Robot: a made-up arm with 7 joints.
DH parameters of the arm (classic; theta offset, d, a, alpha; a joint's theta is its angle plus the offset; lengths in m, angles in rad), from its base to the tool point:
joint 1: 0 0.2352 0 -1.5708
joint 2: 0 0 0 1.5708
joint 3: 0 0.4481 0.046 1.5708
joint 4: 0 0 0.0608 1.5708
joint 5: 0 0.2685 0 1.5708
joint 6: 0 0 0.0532 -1.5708
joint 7: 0 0.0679 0 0
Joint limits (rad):
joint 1: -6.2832..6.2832
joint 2: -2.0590..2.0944
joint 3: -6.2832..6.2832
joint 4: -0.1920..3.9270
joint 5: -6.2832..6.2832
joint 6: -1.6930..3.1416
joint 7: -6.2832..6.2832
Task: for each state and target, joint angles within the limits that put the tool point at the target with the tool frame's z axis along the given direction. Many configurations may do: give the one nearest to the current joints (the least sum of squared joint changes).
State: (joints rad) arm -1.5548 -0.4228 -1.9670 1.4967 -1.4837 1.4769 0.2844
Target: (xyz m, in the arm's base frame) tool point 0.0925 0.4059 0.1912 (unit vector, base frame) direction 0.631 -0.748 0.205
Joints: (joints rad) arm -1.9212 -0.9157 -2.7521 1.0170 -0.7833 2.0924 0.2844
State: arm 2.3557 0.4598 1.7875 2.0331 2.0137 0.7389 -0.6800
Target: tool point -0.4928 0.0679 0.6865 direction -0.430 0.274 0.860
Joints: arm 2.2576 1.0202 2.0477 1.5616 2.7546 1.2098 -0.6800
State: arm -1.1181 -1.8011 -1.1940 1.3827 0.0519 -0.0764 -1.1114
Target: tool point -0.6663 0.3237 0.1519 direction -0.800 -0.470 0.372
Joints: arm -0.8848 -1.8770 -1.1879 1.9842 0.0699 0.3900 -1.1114
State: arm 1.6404 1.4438 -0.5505 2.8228 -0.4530 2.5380 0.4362
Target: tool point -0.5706 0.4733 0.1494 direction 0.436 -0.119 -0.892
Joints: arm 2.4727 1.5628 -0.1427 3.0524 -0.0519 1.9185 0.4362
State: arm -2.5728 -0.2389 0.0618 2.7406 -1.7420 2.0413 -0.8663
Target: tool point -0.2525 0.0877 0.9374 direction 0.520 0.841 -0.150
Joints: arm -3.0714 0.1866 -0.1926 2.5953 -1.7801 1.9965 -0.8663
